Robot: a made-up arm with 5 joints.
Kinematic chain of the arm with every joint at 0, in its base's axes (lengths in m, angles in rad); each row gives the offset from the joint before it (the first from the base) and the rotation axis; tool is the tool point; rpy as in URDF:
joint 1: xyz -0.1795 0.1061 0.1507 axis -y
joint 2: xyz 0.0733 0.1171 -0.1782 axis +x
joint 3: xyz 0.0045 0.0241 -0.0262 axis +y
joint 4: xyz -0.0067 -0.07 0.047 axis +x
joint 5: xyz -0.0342 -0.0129 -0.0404 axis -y
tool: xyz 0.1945 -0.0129 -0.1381 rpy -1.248 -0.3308 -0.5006
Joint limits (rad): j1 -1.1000..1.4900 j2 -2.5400..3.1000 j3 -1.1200..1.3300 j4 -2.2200..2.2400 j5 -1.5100..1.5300
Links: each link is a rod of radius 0.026 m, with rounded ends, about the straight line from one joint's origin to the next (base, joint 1, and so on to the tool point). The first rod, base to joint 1, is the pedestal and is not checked.
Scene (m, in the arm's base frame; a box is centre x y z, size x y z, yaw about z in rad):
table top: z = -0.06
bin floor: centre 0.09 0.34 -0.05 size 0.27 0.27 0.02 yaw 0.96
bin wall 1: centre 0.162 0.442 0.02 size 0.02 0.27 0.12 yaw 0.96
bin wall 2: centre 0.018 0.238 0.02 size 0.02 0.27 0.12 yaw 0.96
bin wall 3: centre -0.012 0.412 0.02 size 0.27 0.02 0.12 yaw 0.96
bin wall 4: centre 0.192 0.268 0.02 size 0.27 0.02 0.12 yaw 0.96
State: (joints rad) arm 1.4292 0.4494 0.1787 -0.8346 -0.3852
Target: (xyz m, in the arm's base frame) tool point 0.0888 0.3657 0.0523
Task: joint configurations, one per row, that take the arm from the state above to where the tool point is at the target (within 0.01 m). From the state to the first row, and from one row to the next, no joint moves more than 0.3 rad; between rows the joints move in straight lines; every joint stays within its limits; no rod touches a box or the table.
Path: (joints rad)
1: 1.4495 0.7230 0.2987 -0.6040 -0.2698
2: 1.4697 0.9966 0.4188 -0.3734 -0.1544
3: 1.4900 1.2702 0.5388 -0.1429 -0.0389
4: 1.4900 1.0207 0.7810 0.1310 -0.3196
5: 1.4900 0.7712 1.0231 0.4048 -0.6002

